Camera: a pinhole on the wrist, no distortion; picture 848 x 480 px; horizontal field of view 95.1 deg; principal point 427.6 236.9 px. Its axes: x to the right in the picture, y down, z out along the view. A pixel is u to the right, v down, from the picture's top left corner.
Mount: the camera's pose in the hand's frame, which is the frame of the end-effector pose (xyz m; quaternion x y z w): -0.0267 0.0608 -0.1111 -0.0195 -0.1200 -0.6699 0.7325
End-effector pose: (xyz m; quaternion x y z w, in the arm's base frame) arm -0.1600 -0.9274 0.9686 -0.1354 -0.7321 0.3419 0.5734
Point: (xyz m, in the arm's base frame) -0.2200 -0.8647 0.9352
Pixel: 473 453
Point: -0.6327 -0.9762 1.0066
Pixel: 544 417
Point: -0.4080 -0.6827 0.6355
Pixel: 85 319
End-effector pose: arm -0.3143 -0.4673 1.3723 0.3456 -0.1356 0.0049 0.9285
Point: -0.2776 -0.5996 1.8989
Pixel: 401 445
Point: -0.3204 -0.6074 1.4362
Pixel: 753 363
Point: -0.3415 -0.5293 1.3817
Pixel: 790 292
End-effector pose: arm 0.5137 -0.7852 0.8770 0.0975 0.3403 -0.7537 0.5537
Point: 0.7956 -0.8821 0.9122
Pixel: 246 281
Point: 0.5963 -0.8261 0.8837
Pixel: 471 354
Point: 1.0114 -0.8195 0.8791
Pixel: 31 171
